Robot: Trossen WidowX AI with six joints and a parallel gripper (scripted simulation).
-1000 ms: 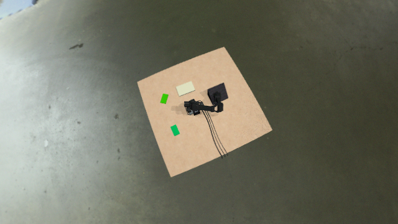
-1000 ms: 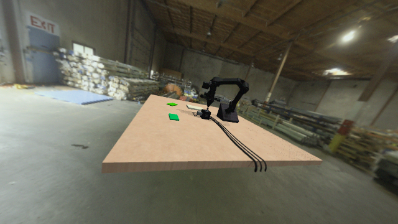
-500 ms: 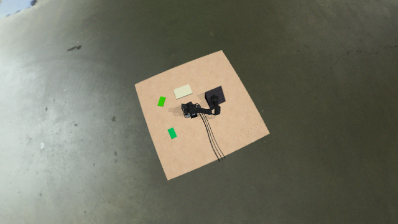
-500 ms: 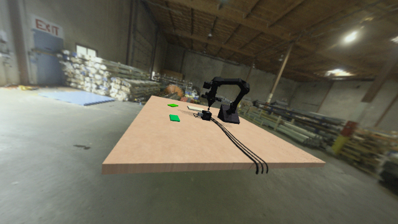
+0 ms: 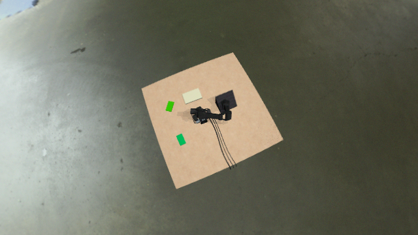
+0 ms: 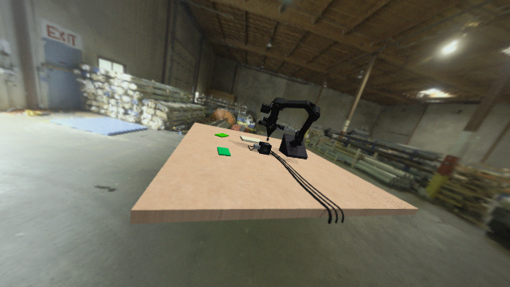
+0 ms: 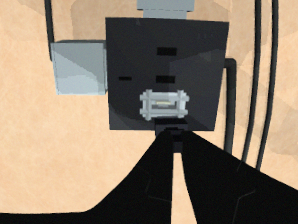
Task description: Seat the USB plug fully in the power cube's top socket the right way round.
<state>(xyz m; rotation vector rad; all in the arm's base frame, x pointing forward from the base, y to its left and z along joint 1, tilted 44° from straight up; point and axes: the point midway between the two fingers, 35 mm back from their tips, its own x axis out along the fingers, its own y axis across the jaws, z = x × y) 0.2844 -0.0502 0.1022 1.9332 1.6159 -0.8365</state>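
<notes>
Now: gripper tip 20 mm above the USB plug. From my gripper tip the other things lie so: cream card 330 mm to the right, 130 mm below, 40 mm behind; USB socket 70 mm below, 10 mm to the left.
</notes>
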